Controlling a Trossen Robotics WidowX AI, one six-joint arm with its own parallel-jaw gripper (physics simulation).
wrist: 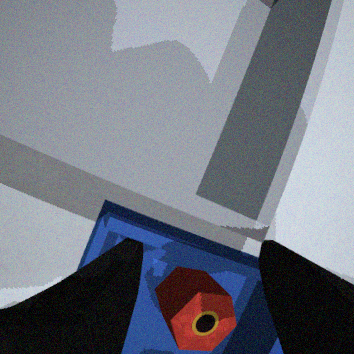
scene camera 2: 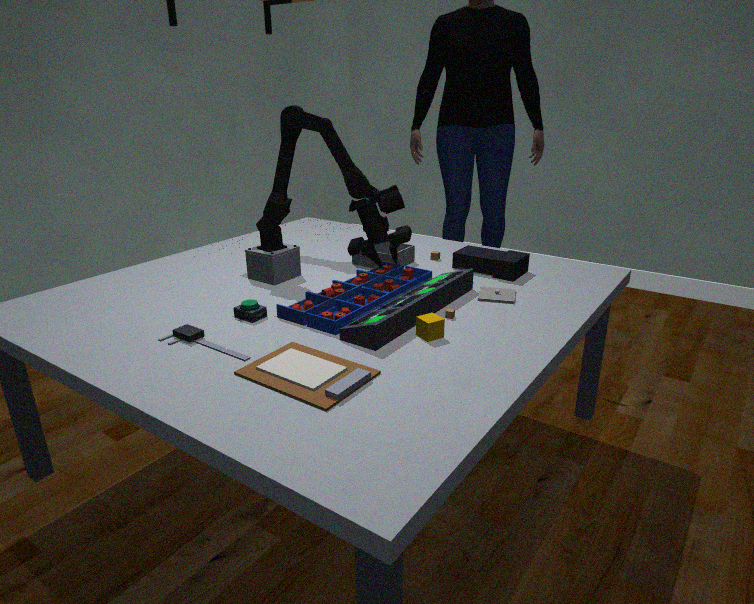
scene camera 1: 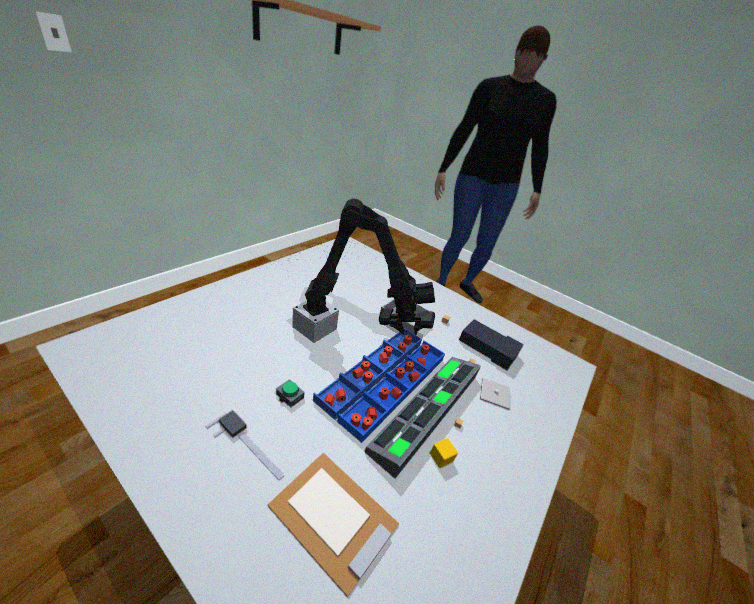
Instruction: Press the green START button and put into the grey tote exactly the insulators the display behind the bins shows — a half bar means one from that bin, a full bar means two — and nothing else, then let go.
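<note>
Blue bins (scene camera 1: 361, 430) (scene camera 2: 308, 322) (wrist: 175, 231) stand in two rows with red insulators. The display (scene camera 1: 390, 464) (scene camera 2: 402, 317) behind them shows one longer green bar (scene camera 1: 449, 368) at the far end and two shorter green bars, one mid-panel (scene camera 1: 441, 397), one at the near end (scene camera 1: 399, 447). The START button (scene camera 1: 290, 388) (scene camera 2: 249, 304) is green. My gripper (scene camera 1: 412, 330) (scene camera 2: 388, 262) (wrist: 201, 248) is part open, low over the far end bin. A red insulator (wrist: 202, 310) lies between its fingers, with gaps at both sides. The grey tote (scene camera 2: 405, 254) (wrist: 250, 150) is beyond that bin, partly hidden by the gripper in the scene views.
A black box (scene camera 1: 490, 343) (scene camera 2: 490, 261), a white plate (scene camera 1: 495, 402) and a yellow cube (scene camera 1: 444, 452) (scene camera 2: 429, 327) lie beyond the display, with small wooden cubes. A caliper (scene camera 1: 261, 455) and a clipboard (scene camera 1: 283, 505) lie nearer the camera. A person (scene camera 1: 503, 125) stands behind the table.
</note>
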